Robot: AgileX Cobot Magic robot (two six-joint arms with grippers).
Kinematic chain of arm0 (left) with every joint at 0, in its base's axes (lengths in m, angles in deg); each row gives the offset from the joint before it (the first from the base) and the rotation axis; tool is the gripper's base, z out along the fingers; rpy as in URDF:
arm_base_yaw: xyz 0 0 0.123 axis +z
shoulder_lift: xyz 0 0 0 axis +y
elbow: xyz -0.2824 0 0.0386 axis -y
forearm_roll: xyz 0.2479 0 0.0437 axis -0.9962 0 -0.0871
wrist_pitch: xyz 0 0 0 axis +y
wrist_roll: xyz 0.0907 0 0.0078 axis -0.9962 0 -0.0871
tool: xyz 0 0 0 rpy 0 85 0
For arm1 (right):
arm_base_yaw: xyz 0 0 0.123 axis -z
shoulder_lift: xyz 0 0 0 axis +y
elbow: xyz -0.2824 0 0.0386 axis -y
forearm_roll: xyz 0.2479 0 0.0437 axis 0.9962 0 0.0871
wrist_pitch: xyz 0 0 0 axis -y
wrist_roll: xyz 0.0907 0 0.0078 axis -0.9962 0 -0.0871
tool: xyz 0 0 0 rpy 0 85 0
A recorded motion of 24 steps. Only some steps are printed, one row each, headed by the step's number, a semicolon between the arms.
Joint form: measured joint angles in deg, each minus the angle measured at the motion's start. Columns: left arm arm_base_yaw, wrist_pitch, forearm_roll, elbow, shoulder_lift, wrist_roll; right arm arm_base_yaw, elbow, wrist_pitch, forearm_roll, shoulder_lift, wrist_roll.
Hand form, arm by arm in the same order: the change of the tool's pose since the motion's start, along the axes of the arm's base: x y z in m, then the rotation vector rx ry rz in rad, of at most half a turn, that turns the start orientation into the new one. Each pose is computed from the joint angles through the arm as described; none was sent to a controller.
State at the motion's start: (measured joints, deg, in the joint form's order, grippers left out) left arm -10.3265 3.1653 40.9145 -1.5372 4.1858 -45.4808; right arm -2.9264 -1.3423 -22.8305 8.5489 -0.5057 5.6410
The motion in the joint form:
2: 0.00 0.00 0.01 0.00 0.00 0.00; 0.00 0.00 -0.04 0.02 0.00 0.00
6: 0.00 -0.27 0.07 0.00 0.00 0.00; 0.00 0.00 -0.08 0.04 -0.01 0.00
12: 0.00 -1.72 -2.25 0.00 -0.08 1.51; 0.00 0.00 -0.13 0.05 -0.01 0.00
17: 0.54 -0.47 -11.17 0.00 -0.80 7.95; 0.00 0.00 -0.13 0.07 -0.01 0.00
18: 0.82 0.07 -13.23 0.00 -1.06 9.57; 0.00 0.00 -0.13 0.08 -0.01 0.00
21: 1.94 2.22 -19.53 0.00 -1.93 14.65; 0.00 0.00 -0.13 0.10 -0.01 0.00
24: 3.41 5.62 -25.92 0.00 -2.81 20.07; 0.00 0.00 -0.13 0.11 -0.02 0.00
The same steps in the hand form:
2: 0.0000 0.0000 0.0000 -0.0002 0.0000 0.0000; 0.0000 0.0000 -0.0001 0.0003 0.0007 0.0001
6: 0.0001 0.0003 0.0003 -0.0018 -0.0033 0.0031; -0.0001 0.0000 -0.0001 0.0006 0.0012 0.0003
12: 0.0004 0.0018 0.0021 0.0087 -0.0258 0.0199; -0.0001 0.0001 -0.0002 0.0007 0.0021 0.0004
17: -0.0006 0.0019 0.0009 0.0527 -0.0261 0.0196; -0.0001 0.0001 -0.0002 0.0011 0.0021 0.0004
18: -0.0010 0.0020 0.0004 0.0611 -0.0231 0.0211; -0.0001 0.0001 -0.0002 0.0013 0.0021 0.0004
21: -0.0021 0.0027 -0.0021 0.0862 -0.0050 0.0306; -0.0001 0.0001 -0.0002 0.0016 0.0022 0.0005
24: -0.0035 0.0039 -0.0067 0.1104 0.0373 0.0475; -0.0001 0.0001 -0.0002 0.0018 0.0020 0.0005

